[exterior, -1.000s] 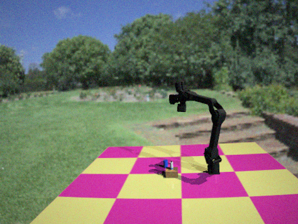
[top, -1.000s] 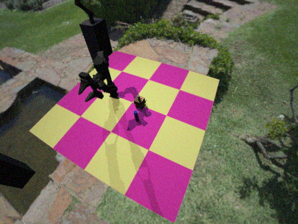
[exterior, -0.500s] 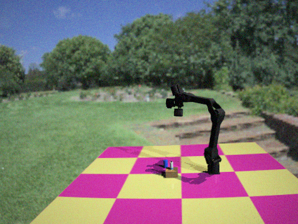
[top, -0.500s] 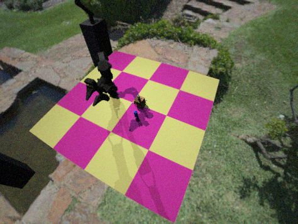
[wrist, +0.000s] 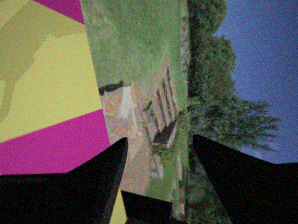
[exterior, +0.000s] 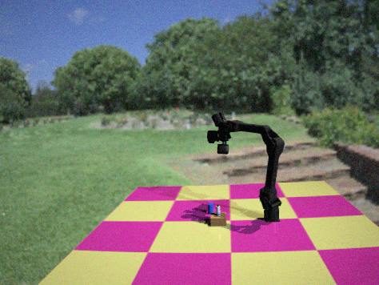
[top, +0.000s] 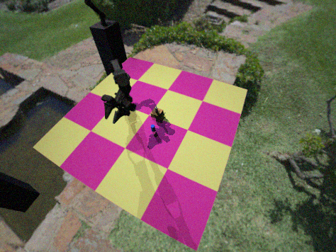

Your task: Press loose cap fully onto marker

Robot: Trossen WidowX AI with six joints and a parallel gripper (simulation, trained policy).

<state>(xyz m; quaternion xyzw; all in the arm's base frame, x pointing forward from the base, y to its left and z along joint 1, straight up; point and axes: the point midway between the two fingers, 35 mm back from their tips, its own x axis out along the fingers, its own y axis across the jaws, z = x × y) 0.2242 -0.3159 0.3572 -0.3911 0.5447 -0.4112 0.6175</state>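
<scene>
The blue cap lies 320 mm below my gripper tip, 240 mm to the left of it and 70 mm ahead of it. Round my gripper tip: holder block (380 mm to the left, 330 mm below, 30 mm ahead).
</scene>
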